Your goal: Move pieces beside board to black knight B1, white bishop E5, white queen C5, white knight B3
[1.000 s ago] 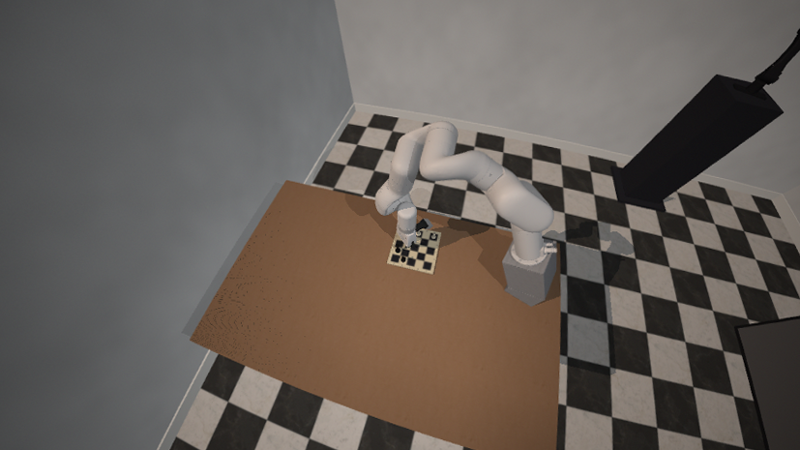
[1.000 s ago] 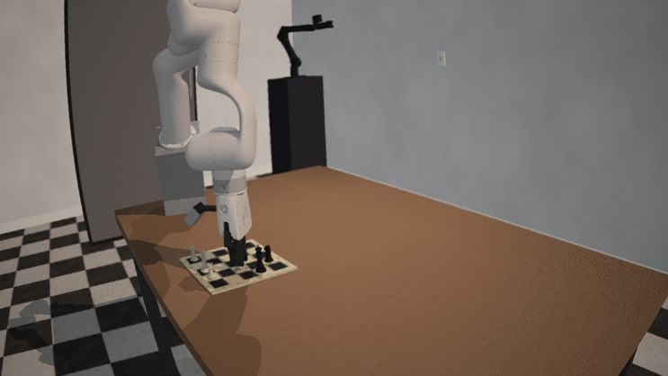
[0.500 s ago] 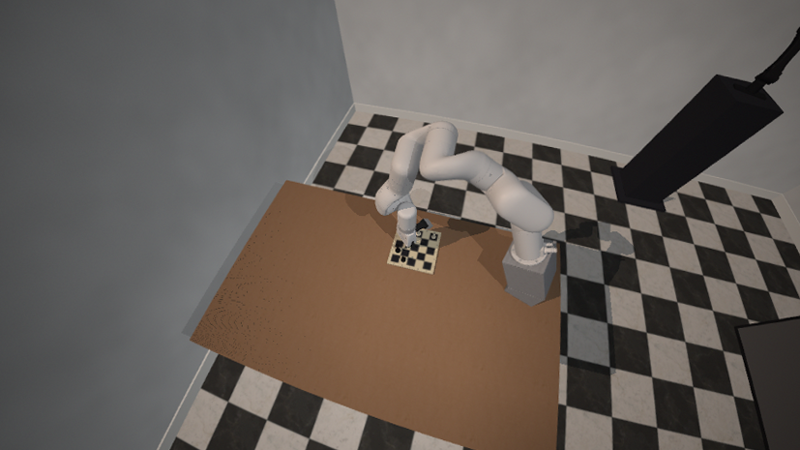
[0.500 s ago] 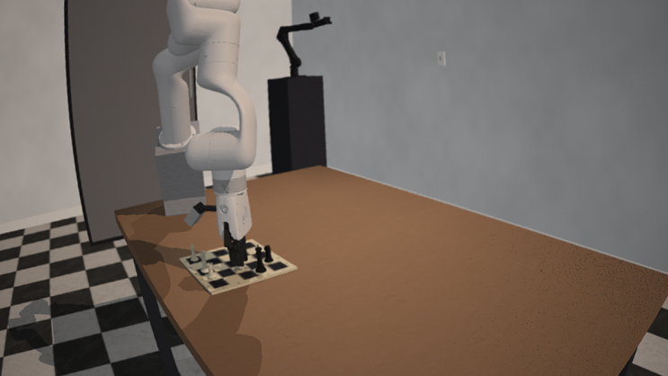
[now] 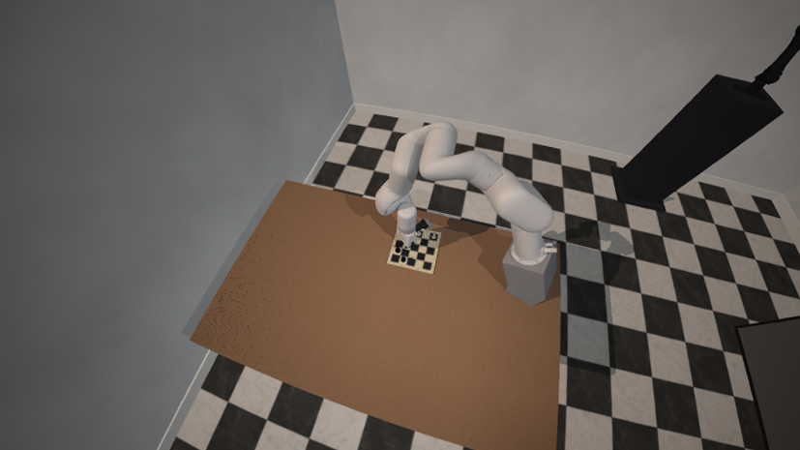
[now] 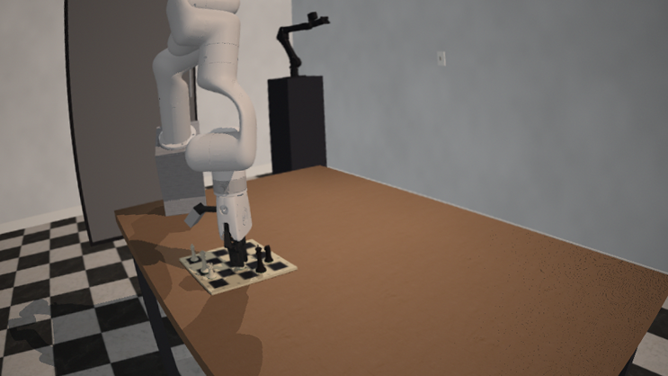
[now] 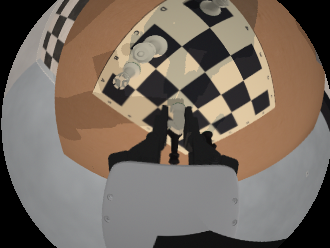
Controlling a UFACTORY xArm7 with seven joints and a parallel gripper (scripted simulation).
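My hand is 40 mm past the chessboard and 40 mm above it. Round my hand: black knight: 80 mm to the left, 20 mm below.
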